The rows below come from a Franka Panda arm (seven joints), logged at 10 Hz.
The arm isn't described. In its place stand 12 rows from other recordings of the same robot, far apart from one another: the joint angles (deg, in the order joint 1, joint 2, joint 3, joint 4, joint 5, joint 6, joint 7), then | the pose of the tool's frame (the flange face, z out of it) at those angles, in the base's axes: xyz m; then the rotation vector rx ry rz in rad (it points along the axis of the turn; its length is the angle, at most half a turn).
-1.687 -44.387 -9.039 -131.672 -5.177 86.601 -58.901 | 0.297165 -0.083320 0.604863 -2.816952 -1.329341 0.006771
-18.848 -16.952 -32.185 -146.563 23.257 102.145 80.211 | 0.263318 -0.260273 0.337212 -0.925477 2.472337 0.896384
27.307 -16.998 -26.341 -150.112 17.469 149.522 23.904 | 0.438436 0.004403 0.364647 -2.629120 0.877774 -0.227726
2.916 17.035 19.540 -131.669 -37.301 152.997 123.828 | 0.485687 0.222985 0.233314 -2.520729 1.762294 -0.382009
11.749 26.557 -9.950 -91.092 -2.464 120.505 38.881 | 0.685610 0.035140 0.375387 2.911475 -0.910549 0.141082
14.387 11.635 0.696 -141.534 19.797 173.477 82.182 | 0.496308 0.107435 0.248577 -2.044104 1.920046 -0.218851
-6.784 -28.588 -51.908 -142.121 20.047 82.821 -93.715 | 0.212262 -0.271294 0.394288 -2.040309 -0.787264 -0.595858
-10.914 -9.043 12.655 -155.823 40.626 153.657 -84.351 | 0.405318 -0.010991 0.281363 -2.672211 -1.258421 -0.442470
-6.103 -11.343 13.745 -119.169 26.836 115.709 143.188 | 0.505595 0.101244 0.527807 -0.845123 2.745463 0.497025
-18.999 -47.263 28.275 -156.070 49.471 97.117 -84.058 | 0.295363 0.114987 0.420014 -2.158108 -1.512886 -0.227318
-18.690 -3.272 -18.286 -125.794 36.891 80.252 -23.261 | 0.393377 -0.206918 0.398280 -2.148768 0.407061 0.341546
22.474 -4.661 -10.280 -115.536 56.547 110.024 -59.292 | 0.518448 0.169738 0.516263 -2.031146 -0.949887 -0.432127
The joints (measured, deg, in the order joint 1, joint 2, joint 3, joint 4, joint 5, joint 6, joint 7), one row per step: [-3.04 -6.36 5.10 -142.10 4.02 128.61 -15.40]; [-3.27 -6.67 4.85 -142.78 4.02 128.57 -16.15]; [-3.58 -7.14 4.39 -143.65 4.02 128.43 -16.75]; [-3.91 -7.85 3.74 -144.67 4.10 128.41 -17.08]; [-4.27 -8.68 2.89 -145.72 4.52 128.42 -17.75]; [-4.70 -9.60 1.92 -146.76 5.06 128.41 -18.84]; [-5.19 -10.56 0.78 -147.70 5.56 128.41 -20.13]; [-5.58 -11.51 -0.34 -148.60 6.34 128.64 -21.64]
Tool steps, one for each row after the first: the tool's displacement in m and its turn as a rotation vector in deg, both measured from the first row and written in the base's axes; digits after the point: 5 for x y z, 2 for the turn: [-0.00386 -0.00389 -0.00237 0.09 0.38 0.26]; [-0.00902 -0.00993 -0.00494 0.18 0.89 0.08]; [-0.01485 -0.01739 -0.00656 0.33 1.20 -0.63]; [-0.02092 -0.02614 -0.00748 0.79 1.36 -1.48]; [-0.02717 -0.03592 -0.00776 1.45 1.40 -2.19]; [-0.03313 -0.04705 -0.00713 2.16 1.24 -2.89]; [-0.03856 -0.05695 -0.00612 3.09 0.77 -3.46]
